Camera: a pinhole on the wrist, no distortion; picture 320 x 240 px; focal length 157.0 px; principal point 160.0 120.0 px. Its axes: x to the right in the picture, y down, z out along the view. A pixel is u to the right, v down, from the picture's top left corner.
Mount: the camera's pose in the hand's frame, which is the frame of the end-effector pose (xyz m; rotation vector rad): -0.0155 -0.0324 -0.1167 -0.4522 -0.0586 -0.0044
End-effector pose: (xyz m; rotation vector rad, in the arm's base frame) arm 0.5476 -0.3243 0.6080 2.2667 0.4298 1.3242
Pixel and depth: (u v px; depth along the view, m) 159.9 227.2 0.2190
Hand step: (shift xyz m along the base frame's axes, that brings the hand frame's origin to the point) 0.0064 -0.1815 0.0836
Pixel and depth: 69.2 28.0 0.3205
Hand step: 0.1031 -0.1148 -0.2967
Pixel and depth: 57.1 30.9 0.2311
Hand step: 0.0325 -0.0805 -0.2180
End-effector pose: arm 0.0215 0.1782 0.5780 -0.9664 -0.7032 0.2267
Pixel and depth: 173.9 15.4 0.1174
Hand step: -0.0313 -0.0194 0.0448
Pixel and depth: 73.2 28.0 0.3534
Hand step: -0.3644 0.0405 0.0531
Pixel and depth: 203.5 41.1 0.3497
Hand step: -0.1386 0.1957 0.1596
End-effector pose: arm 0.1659 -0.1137 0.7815 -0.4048 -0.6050 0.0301
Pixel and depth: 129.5 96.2 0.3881
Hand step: -0.2274 0.1520 0.0953
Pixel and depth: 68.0 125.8 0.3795
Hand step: -0.3147 0.1694 -0.0428
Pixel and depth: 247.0 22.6 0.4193
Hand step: -0.0678 0.0922 0.4226
